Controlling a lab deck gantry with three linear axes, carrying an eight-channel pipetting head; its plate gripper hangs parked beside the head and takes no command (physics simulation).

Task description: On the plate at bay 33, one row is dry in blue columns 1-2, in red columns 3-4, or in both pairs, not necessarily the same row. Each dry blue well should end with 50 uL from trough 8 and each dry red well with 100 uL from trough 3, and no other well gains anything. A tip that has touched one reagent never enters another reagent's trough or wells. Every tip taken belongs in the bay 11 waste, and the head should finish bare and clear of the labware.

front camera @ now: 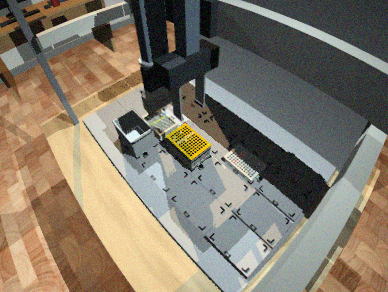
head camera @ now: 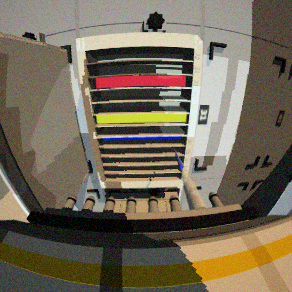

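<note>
The pipetting head (front camera: 159, 99) is over the cream trough rack (front camera: 172, 126) (head camera: 140, 42). In the head view, one nozzle, second from the right, carries a long tip (head camera: 193, 191) with a blue lower end; the other nozzles are bare. The tip's end shows over the rack's right side, near the blue trough (head camera: 142, 138); its height is unclear. The red trough (head camera: 140, 81) lies farther back. The plate (front camera: 242, 164) is small, its wells unreadable. The waste bin (front camera: 133, 129) stands left of the rack. The parked plate gripper (front camera: 190, 112) has two fingers apart, nothing between them.
The yellow tip rack (front camera: 187, 142) stands in front of the trough rack. A yellow trough (head camera: 141, 118) lies between the red and blue ones. A dark box wall (head camera: 42, 100) rises at the left in the head view. A grey rail (front camera: 330, 220) borders the deck at the right.
</note>
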